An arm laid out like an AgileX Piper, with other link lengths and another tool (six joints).
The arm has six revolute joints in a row. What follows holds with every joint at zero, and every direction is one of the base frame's.
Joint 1 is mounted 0.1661 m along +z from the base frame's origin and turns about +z.
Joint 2 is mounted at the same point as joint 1 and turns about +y.
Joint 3 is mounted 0.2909 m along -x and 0.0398 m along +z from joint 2 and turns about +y.
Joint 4 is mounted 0.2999 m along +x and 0.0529 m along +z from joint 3 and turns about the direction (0.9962, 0, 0.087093).
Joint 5 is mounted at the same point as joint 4 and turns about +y.
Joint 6 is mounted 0.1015 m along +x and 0.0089 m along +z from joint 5 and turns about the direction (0.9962, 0, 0.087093).
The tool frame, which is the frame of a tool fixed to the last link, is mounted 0.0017 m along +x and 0.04 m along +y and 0.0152 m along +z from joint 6; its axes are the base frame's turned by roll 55.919, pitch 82.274 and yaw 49.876 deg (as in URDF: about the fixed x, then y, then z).
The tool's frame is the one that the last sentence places.
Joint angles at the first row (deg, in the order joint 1, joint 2, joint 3, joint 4, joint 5, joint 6):
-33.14 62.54 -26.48 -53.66 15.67 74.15
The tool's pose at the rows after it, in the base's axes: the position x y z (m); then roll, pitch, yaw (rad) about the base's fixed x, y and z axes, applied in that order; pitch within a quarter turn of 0, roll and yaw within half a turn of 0:
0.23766 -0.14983 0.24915 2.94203 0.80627 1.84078
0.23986 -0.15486 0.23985 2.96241 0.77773 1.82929
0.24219 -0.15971 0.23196 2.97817 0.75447 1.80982
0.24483 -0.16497 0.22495 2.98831 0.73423 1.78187
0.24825 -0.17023 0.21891 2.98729 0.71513 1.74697
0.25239 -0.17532 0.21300 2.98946 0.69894 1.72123
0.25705 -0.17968 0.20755 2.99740 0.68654 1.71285
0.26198 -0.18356 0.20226 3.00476 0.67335 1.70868
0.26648 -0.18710 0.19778 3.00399 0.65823 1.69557
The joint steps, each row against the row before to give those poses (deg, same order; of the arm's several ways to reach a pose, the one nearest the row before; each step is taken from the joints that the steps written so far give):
-0.77 2.41 -0.10 -0.82 -0.26 0.92
-0.25 2.35 -0.27 -1.39 0.46 2.56
-0.03 2.19 -0.39 -1.87 0.75 3.33
0.00 2.19 -0.54 -1.99 0.83 3.76
0.00 2.21 -0.69 -1.78 0.49 3.83
0.01 2.29 -0.85 -1.60 0.35 3.25
-0.01 2.18 -0.95 -1.09 0.11 1.91
0.00 2.11 -1.01 -0.52 -0.03 1.18
0.00 1.84 -0.94 -0.02 -0.11 1.06

